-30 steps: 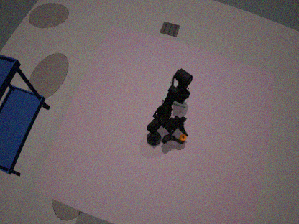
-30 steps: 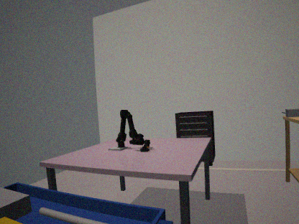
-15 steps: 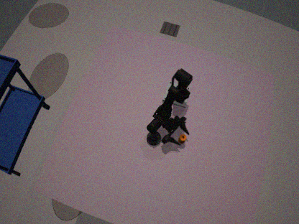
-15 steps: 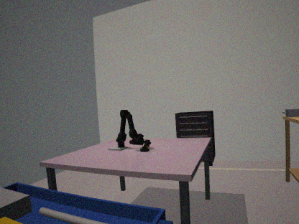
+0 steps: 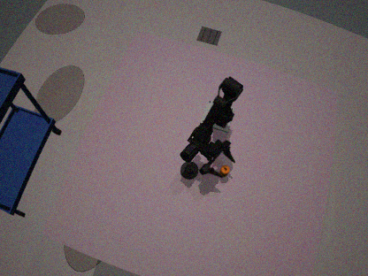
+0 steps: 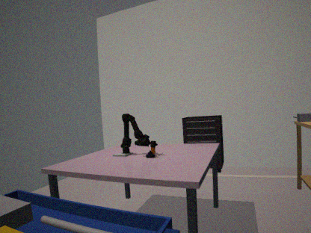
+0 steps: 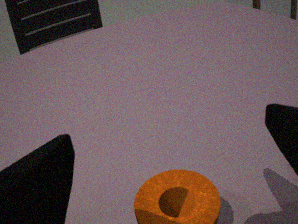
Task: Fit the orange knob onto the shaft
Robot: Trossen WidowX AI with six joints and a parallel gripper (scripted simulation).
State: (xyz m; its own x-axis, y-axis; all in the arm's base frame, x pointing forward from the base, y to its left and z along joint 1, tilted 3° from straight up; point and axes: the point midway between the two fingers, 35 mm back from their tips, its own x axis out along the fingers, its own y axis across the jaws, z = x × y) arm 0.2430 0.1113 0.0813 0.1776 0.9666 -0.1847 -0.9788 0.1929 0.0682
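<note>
The orange knob lies 60 mm below my gripper tip, 20 mm to the right of it and 10 mm behind it. Also, from my gripper tip: dark round pedestal: 160 mm to the right, 60 mm below, 60 mm ahead.
</note>
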